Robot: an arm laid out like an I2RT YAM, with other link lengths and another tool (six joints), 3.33 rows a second.
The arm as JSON. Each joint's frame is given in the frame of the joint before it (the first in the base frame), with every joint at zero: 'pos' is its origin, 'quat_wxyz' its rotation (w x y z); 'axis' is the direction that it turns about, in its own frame. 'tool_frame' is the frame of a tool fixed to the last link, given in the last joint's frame.
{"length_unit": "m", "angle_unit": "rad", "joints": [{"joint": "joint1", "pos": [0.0, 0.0, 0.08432], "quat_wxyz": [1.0, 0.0, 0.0, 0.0], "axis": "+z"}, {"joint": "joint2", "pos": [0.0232, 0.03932, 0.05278], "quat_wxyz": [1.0, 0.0, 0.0, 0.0], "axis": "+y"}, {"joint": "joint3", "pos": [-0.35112, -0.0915, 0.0], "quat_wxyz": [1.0, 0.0, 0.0, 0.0], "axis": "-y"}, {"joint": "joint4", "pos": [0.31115, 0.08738, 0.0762], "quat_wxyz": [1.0, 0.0, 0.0, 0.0], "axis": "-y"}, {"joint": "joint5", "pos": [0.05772, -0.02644, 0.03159], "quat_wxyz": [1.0, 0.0, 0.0, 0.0], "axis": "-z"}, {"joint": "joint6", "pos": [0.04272, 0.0, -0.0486], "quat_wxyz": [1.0, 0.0, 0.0, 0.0], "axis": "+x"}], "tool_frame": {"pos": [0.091, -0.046, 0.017], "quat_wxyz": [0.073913, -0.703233, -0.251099, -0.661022]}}
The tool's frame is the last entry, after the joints.
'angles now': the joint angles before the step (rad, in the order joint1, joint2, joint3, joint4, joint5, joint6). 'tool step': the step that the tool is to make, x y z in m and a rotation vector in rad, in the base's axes. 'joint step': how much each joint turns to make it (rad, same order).
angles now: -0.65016 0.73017 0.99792 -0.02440 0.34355 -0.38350
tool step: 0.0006 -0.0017 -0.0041 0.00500 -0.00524 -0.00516
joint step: -0.00038 0.00004 -0.01278 0.01187 0.00636 0.00616
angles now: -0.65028 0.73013 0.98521 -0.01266 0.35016 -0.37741
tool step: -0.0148 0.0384 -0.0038 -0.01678 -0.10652 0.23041
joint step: 0.00037 -0.14133 -0.05139 -0.02281 -0.20757 0.11510
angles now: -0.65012 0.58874 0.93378 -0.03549 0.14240 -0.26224
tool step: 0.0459 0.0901 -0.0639 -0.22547 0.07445 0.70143
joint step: 0.00207 -0.19004 -0.26935 0.16746 -0.73375 0.03158
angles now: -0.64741 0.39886 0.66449 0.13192 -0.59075 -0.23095
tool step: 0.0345 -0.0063 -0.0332 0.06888 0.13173 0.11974
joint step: 0.00458 0.07757 -0.03209 -0.02624 -0.11669 0.01806
